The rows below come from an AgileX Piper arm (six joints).
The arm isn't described. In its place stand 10 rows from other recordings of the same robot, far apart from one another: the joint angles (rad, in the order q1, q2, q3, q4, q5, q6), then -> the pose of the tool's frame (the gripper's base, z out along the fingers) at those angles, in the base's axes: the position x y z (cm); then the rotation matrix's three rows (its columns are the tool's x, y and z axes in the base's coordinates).
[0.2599, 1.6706, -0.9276, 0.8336, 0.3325, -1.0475] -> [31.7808 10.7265 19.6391], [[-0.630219 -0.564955 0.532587], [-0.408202 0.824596 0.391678], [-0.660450 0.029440 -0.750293]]
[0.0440, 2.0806, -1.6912, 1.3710, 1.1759, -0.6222] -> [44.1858 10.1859 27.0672], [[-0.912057 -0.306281 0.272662], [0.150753 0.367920 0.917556], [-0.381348 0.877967 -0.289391]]
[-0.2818, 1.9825, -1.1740, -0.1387, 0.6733, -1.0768] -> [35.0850 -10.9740 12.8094], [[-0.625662 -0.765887 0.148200], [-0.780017 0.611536 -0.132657], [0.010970 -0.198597 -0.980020]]
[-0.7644, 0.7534, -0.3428, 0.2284, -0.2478, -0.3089] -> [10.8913 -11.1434 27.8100], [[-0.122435 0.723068 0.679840], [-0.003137 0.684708 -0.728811], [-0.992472 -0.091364 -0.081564]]
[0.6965, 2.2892, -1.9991, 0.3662, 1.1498, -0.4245] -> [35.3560 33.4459 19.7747], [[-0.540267 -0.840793 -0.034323], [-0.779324 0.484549 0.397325], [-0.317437 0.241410 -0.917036]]
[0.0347, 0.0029, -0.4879, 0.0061, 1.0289, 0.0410] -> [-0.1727 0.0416 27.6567], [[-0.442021 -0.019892 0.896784], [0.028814 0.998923 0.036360], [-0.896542 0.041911 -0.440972]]
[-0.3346, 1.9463, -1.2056, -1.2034, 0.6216, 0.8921] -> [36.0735 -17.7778 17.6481], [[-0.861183 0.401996 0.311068], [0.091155 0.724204 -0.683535], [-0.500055 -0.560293 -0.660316]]
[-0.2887, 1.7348, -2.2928, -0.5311, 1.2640, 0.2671] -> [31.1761 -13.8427 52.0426], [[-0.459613 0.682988 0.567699], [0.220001 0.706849 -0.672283], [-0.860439 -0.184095 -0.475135]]
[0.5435, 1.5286, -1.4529, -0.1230, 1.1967, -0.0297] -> [27.1876 15.2125 34.7968], [[-0.754355 -0.534657 0.380908], [-0.542572 0.834423 0.096712], [-0.369547 -0.133715 -0.919541]]
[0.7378, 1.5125, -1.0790, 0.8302, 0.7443, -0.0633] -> [20.1936 24.5064 28.0896], [[-0.942448 -0.328773 0.060832], [-0.182207 0.657566 0.731032], [-0.280344 0.677876 -0.679626]]
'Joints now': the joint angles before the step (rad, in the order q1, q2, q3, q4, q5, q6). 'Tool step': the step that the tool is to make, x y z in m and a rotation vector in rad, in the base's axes. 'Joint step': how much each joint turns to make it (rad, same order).
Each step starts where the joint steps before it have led.
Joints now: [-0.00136 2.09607 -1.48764 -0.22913 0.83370 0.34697]
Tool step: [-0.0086 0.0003 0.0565 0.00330 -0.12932 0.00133]
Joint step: [-0.00012 -0.13501 0.00009 0.00612 0.00483 -0.00540]
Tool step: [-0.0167 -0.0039 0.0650 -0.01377 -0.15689 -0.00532]
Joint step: [-0.00741 -0.14914 -0.01503 -0.01316 0.00744 0.00029]
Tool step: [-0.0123 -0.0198 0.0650 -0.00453 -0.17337 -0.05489]
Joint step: [-0.05118 -0.09429 -0.09493 0.00207 0.01623 -0.00023]
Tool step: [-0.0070 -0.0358 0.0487 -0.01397 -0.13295 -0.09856]
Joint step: [-0.09309 -0.01832 -0.13853 -0.00006 0.02389 0.00009]
